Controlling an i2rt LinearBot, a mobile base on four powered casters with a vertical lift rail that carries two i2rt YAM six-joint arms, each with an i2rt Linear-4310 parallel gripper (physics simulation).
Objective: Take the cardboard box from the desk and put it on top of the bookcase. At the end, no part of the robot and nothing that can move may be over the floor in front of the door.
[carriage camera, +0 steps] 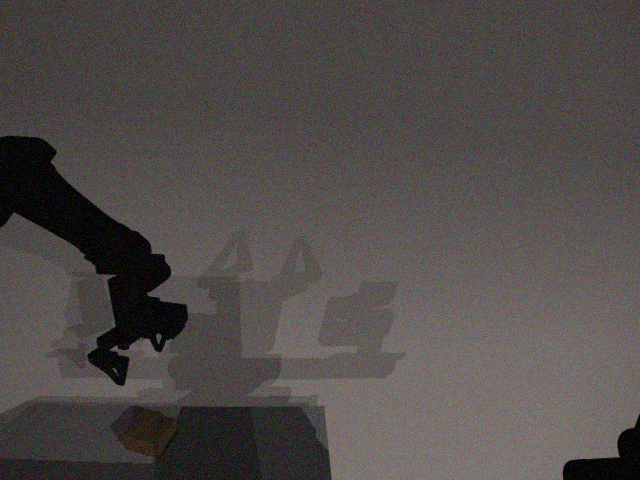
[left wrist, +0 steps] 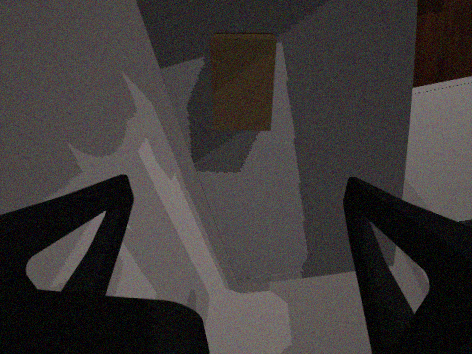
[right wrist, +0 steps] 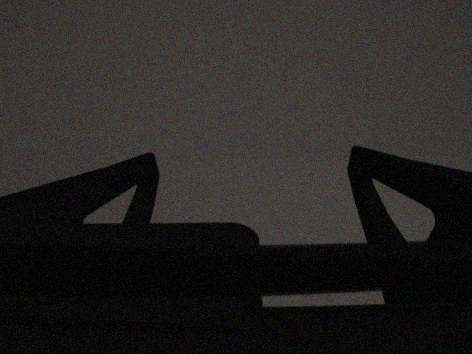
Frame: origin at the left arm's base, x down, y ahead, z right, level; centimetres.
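Seen in the pictures: left gripper, fingertip midpoint: (carriage camera: 141,366) (left wrist: 235,188); right gripper, fingertip midpoint: (right wrist: 251,160).
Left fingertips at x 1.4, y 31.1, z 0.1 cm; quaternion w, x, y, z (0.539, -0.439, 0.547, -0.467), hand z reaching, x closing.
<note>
Pixels of each thing's middle, then the offset from my left fingertips to it. "*": a spot on its surface instead.
- cardboard box at the middle of its body: (left wrist: 243,81) (carriage camera: 151,433) dx +20.4, dy +0.2, dz -0.9 cm
- reddish-brown patch at a spot on its surface: (left wrist: 445,40) * dx +128.9, dy -86.8, dz -27.0 cm
The cardboard box (carriage camera: 147,432) (left wrist: 243,82) is brown and sits on the flat top of a grey piece of furniture (carriage camera: 62,428) (left wrist: 345,125); the dark views do not show for certain whether this is the bookcase or the desk. My left gripper (carriage camera: 140,366) (left wrist: 235,188) is open and empty. It hangs above the box, apart from it, with its fingers pointing down in the carriage view. My right gripper (right wrist: 251,160) is open and empty, facing a plain grey background. The door does not show clearly in these views.
A pale wall (carriage camera: 491,206) stands behind the furniture and carries shadows of the arms and grippers. Part of my right arm (carriage camera: 599,467) shows at the lower right of the carriage view. A reddish-brown patch (left wrist: 445,40) and a pale surface (left wrist: 440,150) lie beyond the furniture's right edge.
</note>
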